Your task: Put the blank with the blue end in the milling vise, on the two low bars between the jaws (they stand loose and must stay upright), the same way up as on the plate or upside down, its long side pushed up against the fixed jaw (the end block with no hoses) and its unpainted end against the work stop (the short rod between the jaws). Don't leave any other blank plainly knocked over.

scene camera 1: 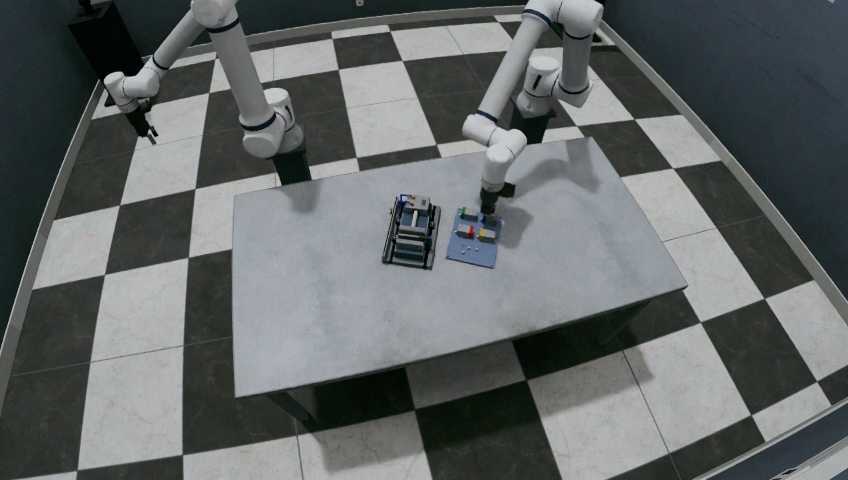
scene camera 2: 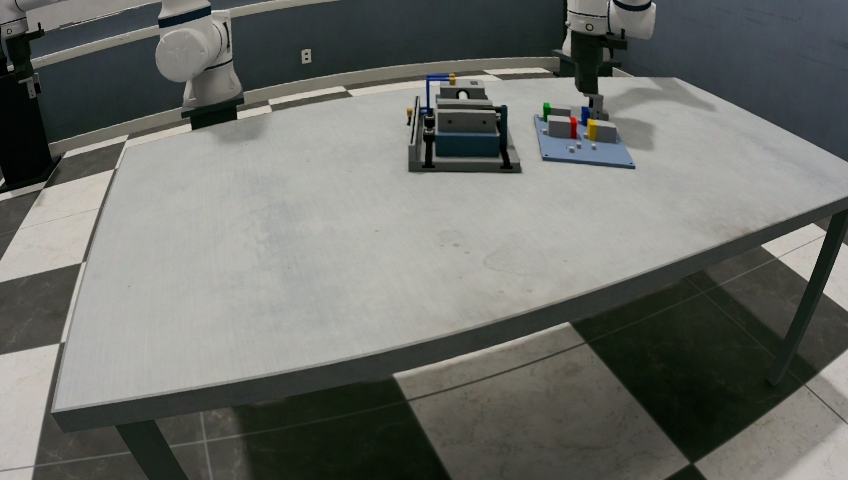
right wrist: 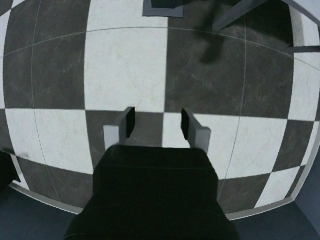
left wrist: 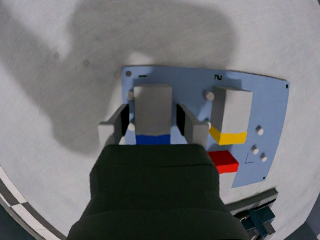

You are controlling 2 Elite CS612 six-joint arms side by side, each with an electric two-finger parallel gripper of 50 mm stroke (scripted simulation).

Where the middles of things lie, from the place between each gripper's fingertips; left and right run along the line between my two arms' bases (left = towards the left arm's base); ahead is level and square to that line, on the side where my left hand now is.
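Scene:
The yellow-ended blank [left wrist: 230,112] is 80 mm ahead of my left hand [scene camera 2: 595,117], and it's 40 mm to the right of the hand and 20 mm below it. There's a red-ended blank [left wrist: 227,165] too, and from my left hand that's 120 mm to the right, 40 mm ahead and 20 mm below. I can also see a blue plate [scene camera 2: 607,154], which sits 40 mm below my left hand, 60 mm ahead of it and 80 mm to the right of it.

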